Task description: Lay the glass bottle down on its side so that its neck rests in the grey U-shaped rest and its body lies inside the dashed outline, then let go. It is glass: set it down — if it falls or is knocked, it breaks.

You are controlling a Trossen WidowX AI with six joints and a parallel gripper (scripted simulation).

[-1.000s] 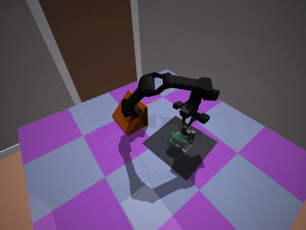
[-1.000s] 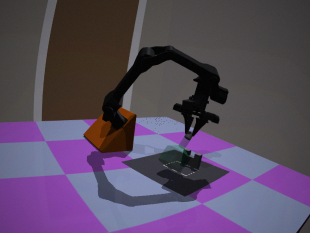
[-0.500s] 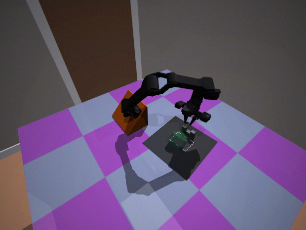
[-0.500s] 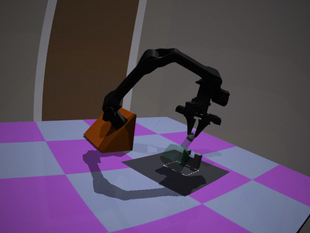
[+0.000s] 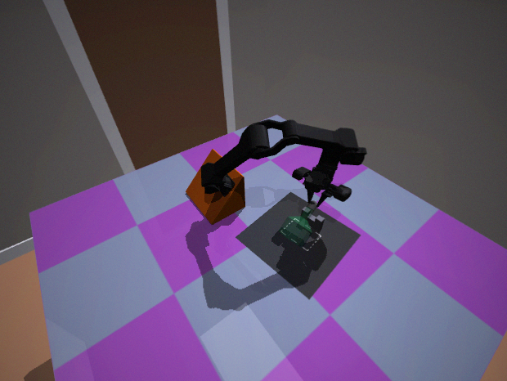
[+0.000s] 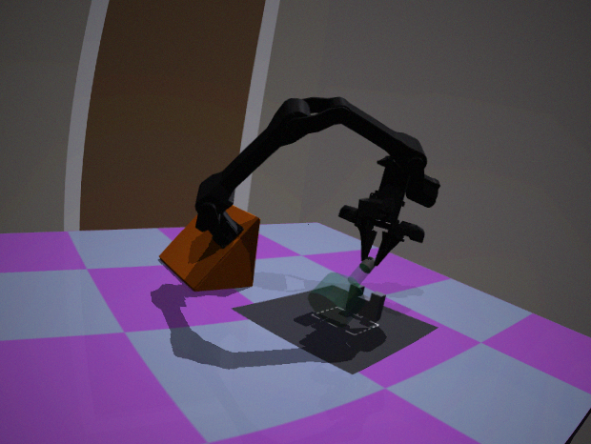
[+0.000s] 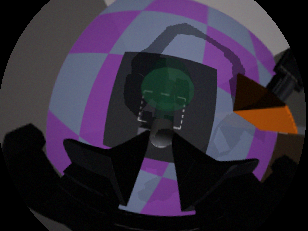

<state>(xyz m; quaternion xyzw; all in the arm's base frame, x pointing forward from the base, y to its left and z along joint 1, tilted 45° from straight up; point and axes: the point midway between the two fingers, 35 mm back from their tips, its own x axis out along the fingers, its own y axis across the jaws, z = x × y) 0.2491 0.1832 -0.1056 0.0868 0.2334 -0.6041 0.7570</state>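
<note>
My gripper tip is 10 mm short of the green glass bottle, 40 mm to the left of it and 30 mm above it. Round my gripper tip: dark mat: 10 mm ahead, 60 mm to the right, 120 mm below.
</note>
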